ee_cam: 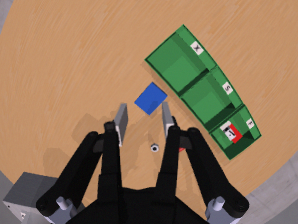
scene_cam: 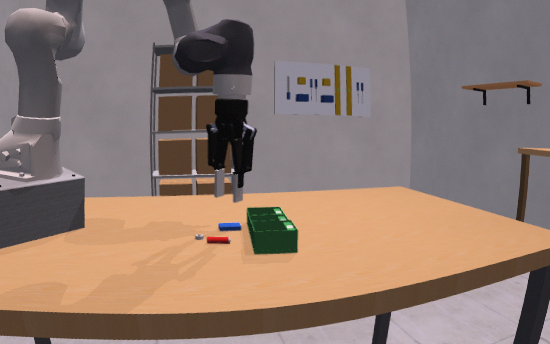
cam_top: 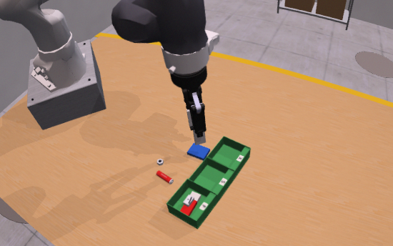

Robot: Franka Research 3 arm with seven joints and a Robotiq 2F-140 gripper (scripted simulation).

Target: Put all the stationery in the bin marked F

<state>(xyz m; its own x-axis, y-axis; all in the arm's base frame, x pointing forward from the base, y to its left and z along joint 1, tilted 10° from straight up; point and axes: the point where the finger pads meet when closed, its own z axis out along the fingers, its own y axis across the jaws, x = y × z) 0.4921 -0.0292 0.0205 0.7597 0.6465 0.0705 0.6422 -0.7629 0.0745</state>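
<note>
My gripper is now 100 mm above the flat blue block. The rest, counted from my hand: red cylinder: 110 mm to the right, 100 mm below, 40 mm behind; then metal nut: 100 mm below, 80 mm behind, 70 mm to the right; then green three-compartment bin: 80 mm to the right, 80 mm below, 70 mm ahead.
</note>
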